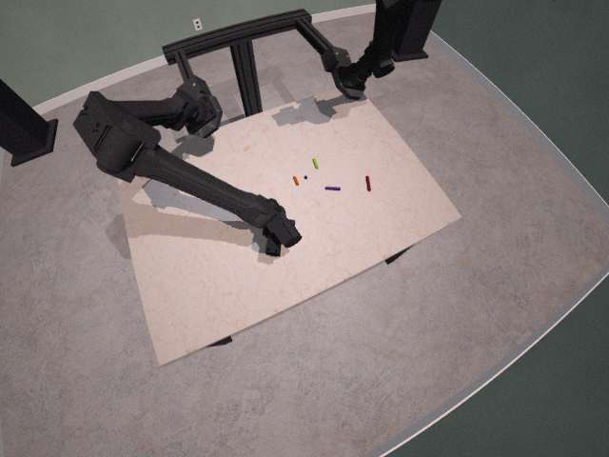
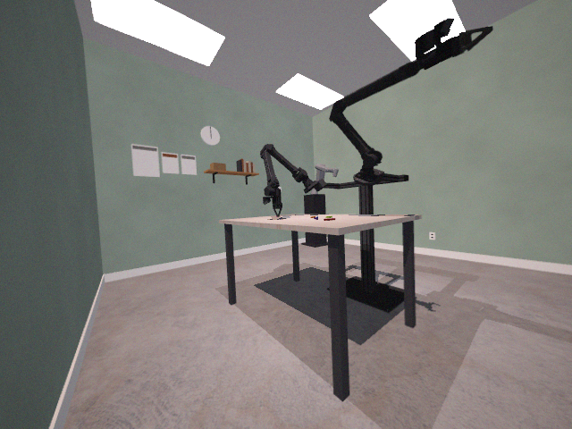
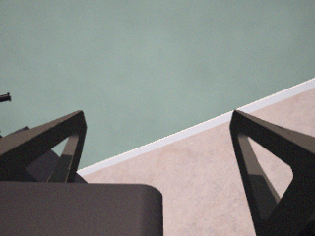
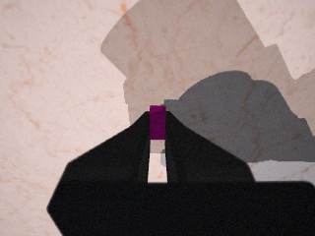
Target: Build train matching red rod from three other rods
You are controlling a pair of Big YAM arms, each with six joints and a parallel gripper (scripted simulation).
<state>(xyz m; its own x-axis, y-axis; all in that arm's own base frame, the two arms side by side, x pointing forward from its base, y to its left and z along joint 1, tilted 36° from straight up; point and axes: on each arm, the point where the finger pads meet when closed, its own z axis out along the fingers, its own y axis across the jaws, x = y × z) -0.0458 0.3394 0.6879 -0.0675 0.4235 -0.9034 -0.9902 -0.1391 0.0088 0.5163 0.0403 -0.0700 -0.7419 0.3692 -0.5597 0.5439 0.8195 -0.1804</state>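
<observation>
My right hand is right at the magenta rod. The rest, counted from my right hand: purple rod: 26 cm to the left, 14 cm behind, 2 cm below; then orange rod: 22 cm behind, 13 cm to the left, 2 cm below; then lime rod: 28 cm behind, 24 cm to the left, 2 cm below.
</observation>
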